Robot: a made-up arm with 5 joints. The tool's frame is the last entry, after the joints.
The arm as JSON. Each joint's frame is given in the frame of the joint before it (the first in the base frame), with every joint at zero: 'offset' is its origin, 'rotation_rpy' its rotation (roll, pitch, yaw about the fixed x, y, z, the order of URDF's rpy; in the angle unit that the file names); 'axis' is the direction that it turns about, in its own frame. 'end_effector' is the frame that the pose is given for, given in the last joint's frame.
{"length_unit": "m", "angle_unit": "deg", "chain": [
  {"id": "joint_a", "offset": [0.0, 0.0, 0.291], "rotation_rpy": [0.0, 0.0, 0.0], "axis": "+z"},
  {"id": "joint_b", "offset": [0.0, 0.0, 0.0], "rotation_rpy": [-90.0, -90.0, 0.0], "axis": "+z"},
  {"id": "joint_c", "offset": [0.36, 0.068, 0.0], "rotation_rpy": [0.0, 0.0, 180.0], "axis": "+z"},
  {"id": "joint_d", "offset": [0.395, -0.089, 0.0], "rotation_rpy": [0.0, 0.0, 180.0], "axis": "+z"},
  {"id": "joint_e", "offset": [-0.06, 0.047, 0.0], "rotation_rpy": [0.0, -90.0, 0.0], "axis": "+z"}
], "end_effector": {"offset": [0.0, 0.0, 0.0], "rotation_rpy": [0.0, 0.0, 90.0]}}
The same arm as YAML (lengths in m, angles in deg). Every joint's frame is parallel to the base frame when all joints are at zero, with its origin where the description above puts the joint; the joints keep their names.
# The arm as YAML. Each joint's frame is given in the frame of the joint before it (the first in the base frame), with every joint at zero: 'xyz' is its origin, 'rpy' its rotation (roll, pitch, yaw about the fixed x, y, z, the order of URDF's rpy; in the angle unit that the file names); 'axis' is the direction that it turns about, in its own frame. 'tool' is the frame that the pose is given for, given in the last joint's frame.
units:
  length: m
  angle: deg
joints:
  - name: joint_a
    type: revolute
    origin:
      xyz: [0.0, 0.0, 0.291]
      rpy: [0.0, 0.0, 0.0]
    axis: [0.0, 0.0, 1.0]
  - name: joint_b
    type: revolute
    origin:
      xyz: [0.0, 0.0, 0.0]
      rpy: [0.0, 0.0, 0.0]
    axis: [0.0, 1.0, 0.0]
  - name: joint_c
    type: revolute
    origin:
      xyz: [0.068, 0.0, 0.36]
      rpy: [0.0, 0.0, 0.0]
    axis: [0.0, 1.0, 0.0]
  - name: joint_d
    type: revolute
    origin:
      xyz: [0.089, 0.0, -0.395]
      rpy: [0.0, 0.0, 0.0]
    axis: [0.0, 1.0, 0.0]
  - name: joint_e
    type: revolute
    origin:
      xyz: [0.047, 0.0, -0.06]
      rpy: [0.0, 0.0, 0.0]
    axis: [0.0, 0.0, -1.0]
tool:
  origin:
    xyz: [0.0, 0.0, 0.0]
    rpy: [180.0, 0.0, 0.0]

